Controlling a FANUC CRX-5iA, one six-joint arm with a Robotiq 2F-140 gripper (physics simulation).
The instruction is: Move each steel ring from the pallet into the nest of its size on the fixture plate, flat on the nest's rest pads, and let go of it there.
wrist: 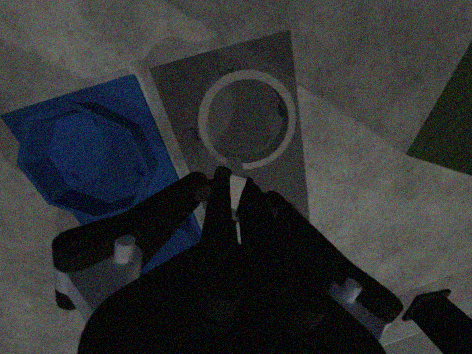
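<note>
My gripper is there in the picture. The same picture also shows me a blue pallet, so what I see here is the gripper and that pallet.
</note>
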